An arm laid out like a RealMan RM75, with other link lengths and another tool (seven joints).
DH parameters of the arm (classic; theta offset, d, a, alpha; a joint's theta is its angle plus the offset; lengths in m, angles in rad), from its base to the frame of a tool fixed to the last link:
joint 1: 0 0.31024 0 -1.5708
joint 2: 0 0 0 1.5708
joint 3: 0 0.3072 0 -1.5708
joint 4: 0 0 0 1.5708
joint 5: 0 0.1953 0 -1.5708
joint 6: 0 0 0 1.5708
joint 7: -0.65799 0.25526 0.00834 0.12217
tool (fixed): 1.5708 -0.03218 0 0
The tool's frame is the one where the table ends.
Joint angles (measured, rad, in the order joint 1, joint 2, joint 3, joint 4, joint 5, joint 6, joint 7), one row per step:
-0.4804 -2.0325 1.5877 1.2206 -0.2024 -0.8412 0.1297
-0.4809 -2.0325 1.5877 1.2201 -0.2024 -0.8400 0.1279
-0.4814 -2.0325 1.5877 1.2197 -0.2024 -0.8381 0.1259
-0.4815 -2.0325 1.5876 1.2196 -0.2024 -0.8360 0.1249
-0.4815 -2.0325 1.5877 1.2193 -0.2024 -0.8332 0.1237
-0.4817 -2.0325 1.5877 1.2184 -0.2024 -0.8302 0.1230
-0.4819 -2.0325 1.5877 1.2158 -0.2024 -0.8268 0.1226
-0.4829 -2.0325 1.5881 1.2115 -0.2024 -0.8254 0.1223
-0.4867 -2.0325 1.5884 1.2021 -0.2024 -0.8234 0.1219
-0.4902 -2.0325 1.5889 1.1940 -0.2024 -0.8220 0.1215
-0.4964 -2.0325 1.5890 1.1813 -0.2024 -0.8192 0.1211
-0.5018 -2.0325 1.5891 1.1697 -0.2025 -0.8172 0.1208
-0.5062 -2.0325 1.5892 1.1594 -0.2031 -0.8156 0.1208
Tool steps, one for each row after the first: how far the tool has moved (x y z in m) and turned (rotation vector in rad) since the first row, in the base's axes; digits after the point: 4 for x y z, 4 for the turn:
0.0002 0.0003 0.0000 0.0014 -0.0014 0.0000
0.0006 0.0007 0.0001 0.0033 -0.0031 -0.0006
0.0009 0.0010 0.0003 0.0050 -0.0043 -0.0017
0.0013 0.0014 0.0004 0.0069 -0.0057 -0.0030
0.0015 0.0018 0.0005 0.0086 -0.0066 -0.0044
0.0012 0.0020 0.0004 0.0097 -0.0071 -0.0048
0.0005 0.0020 -0.0001 0.0087 -0.0065 -0.0030
-0.0006 0.0023 -0.0012 0.0061 -0.0051 0.0001
-0.0015 0.0026 -0.0021 0.0036 -0.0036 0.0027
-0.0025 0.0033 -0.0035 0.0004 -0.0016 0.0058
-0.0036 0.0039 -0.0047 -0.0029 0.0003 0.0094
-0.0048 0.0041 -0.0059 -0.0060 0.0018 0.0130

